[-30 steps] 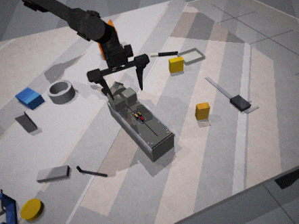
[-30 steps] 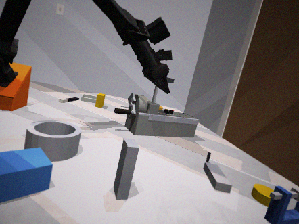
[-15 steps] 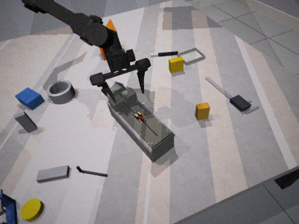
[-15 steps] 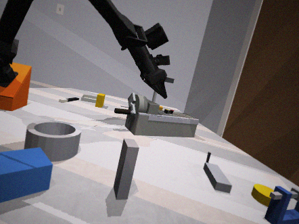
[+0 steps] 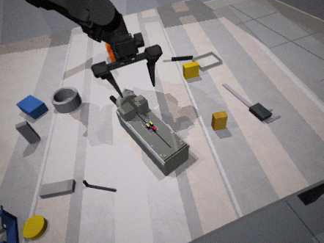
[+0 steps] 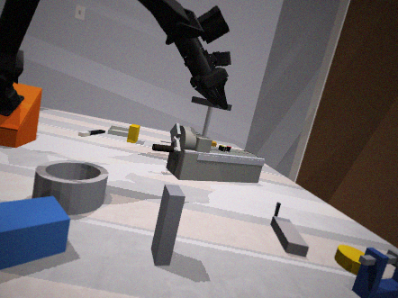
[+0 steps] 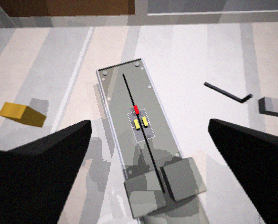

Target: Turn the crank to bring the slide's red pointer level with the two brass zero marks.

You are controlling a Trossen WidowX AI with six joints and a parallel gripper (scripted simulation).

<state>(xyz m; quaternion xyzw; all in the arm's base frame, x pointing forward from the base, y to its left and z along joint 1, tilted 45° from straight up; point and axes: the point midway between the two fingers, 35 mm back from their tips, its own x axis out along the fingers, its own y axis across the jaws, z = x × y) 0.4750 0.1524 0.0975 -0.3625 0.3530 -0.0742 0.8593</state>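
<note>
My gripper tip is now 13 cm past the dark crank handle, 8 cm to the left of it and 12 cm above it. From my gripper tip the other things lie so: black hex key 14 cm ahead, 18 cm to the right, 18 cm below; yellow disc 20 cm ahead, 33 cm to the right, 18 cm below; red pointer 5 cm ahead, 2 cm to the left, 11 cm below.
</note>
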